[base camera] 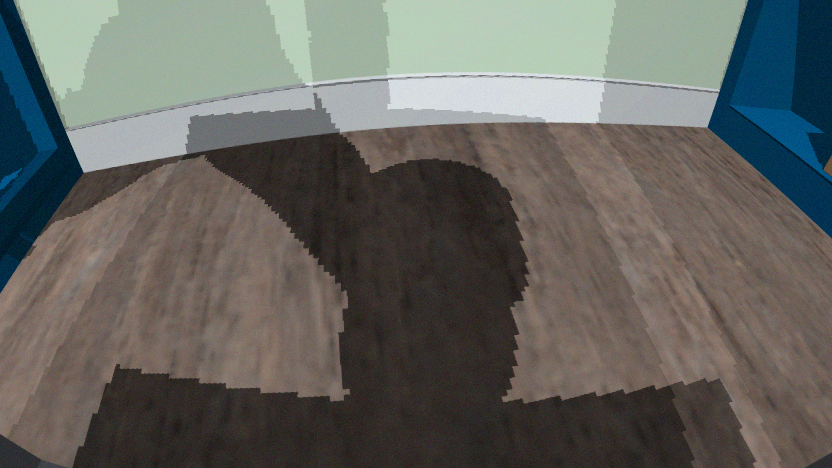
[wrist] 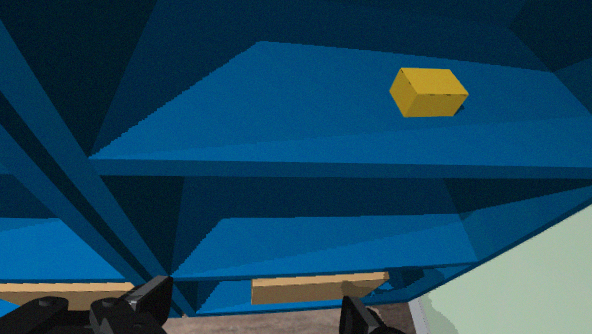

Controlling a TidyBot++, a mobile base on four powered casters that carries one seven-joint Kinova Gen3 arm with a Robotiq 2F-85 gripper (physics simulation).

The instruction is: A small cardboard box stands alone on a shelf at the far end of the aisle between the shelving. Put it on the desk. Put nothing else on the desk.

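Places are measured from the arm's base along level axes (x ahead, y left, z up), in centimetres.
Pixels of known places: gripper, fingertip midpoint: (wrist: 256, 306).
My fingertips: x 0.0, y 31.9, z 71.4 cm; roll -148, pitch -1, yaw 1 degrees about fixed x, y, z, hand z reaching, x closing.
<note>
Behind a point stands the place of what it marks.
A small yellow box (wrist: 429, 94) @(z 63.8, x 19.5, y 63.2 cm) stands alone on the upper blue shelf (wrist: 250, 110) @(z 59.4, x -4.8, y 58.5 cm), right of the middle in the wrist view. It sits well back from the shelf's front edge and looks upright. My gripper (wrist: 256, 306) @(z 71.4, x 0.0, y 31.9 cm) is open and empty, its two black fingertips at the bottom of the wrist view. The fingers are apart from the box, which shows above and to the right of them in the picture. The gripper does not show in the base camera view. The desk does not show in either view.
Tan boxes (wrist: 300, 293) @(z -17.5, x 14.5, y 55.1 cm) (wrist: 65, 295) @(z -9.9, x -56.2, y 42.6 cm) stand low in the shelving. A blue upright (wrist: 75, 135) @(z 62.9, x -21.1, y 47.1 cm) borders the bay on the left. A green wall (base camera: 494, 34) @(z -24.0, x 79.5, y -11.2 cm) (wrist: 545, 270) @(z 28.0, x 67.9, y 54.6 cm) closes the aisle. Blue shelving (base camera: 756, 148) @(z -36.1, x 73.0, y -65.7 cm) (base camera: 61, 151) @(z -33.0, x 61.9, y 61.5 cm) flanks the wooden floor (base camera: 232, 261) @(z -39.6, x 44.3, y 21.0 cm).
</note>
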